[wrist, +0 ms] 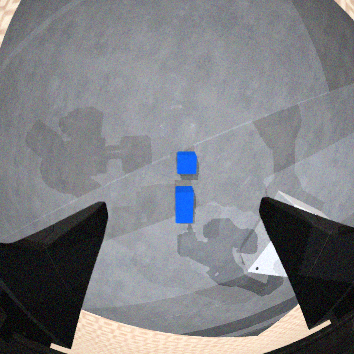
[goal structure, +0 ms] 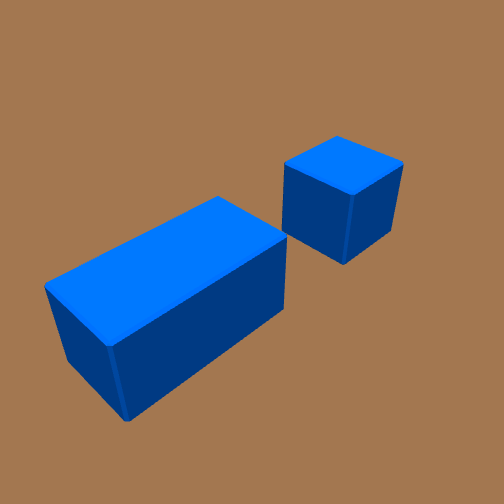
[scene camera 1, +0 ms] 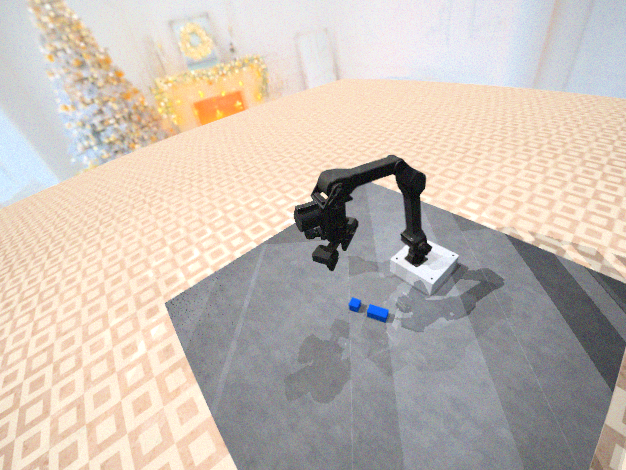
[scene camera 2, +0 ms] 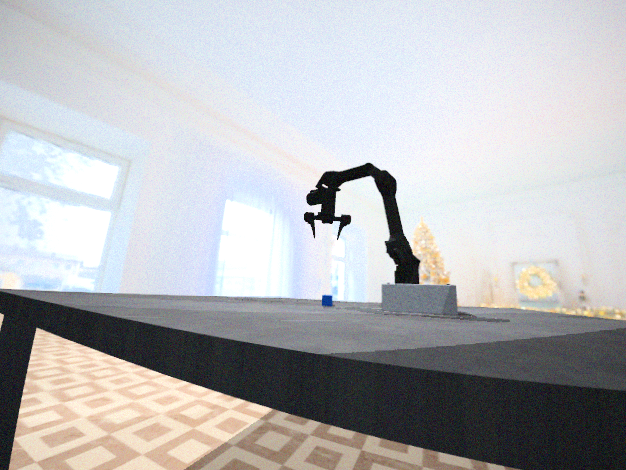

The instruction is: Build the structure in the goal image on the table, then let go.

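Pixels of known places: gripper, fingertip midpoint: (wrist: 185, 208) (scene camera 1: 338, 260) (scene camera 2: 325, 239); arm's base, origin of the base link: (scene camera 1: 415, 259) (scene camera 2: 407, 285).
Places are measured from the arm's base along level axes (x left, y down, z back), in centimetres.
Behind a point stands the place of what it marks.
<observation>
A small blue cube (scene camera 1: 354, 304) @(x -1.1, y 3.9, z -29.2 cm) (wrist: 187, 163) @(x -1.9, y 3.9, z -28.5 cm) lies on the grey table (scene camera 1: 283, 293) @(x -24.5, y 7.2, z -46.8 cm) (scene camera 2: 212, 323) @(x 61.4, y 7.1, z -8.2 cm) (wrist: 125, 60) @(x -13.0, y 7.2, z -47.5 cm). A longer blue block (scene camera 1: 377, 313) @(x 6.6, y 3.8, z -25.5 cm) (wrist: 184, 205) @(x 5.3, y 3.9, z -24.9 cm) lies flat beside it, in line with it, with a narrow gap between them. In scene camera 2 one blue block face (scene camera 2: 327, 300) @(x 8.7, y 5.4, z -23.0 cm) shows; the two blocks overlap there and I cannot tell which it is. My gripper (scene camera 1: 337, 253) @(x -4.1, y -17.8, z -31.6 cm) (scene camera 2: 326, 237) @(x -4.1, y -17.8, z -31.6 cm) (wrist: 185, 208) @(x -4.1, y -17.8, z -31.6 cm) is wide open and empty, pointing down, high above the blocks. Both fingers show at the lower sides of the wrist view.
The arm's white base box (scene camera 1: 429, 273) @(x 7.9, y 0.0, z -1.9 cm) (scene camera 2: 419, 298) @(x 10.5, y 3.6, z 4.9 cm) (wrist: 270, 262) @(x 7.4, y 0.0, z -0.7 cm) stands on the table near the long block. Shadows of the arm fall on the table around the blocks. The table's edge (scene camera 2: 303, 374) @(x 64.7, y 8.6, z 6.2 cm) shows in scene camera 2, above a patterned floor (scene camera 1: 126, 303).
</observation>
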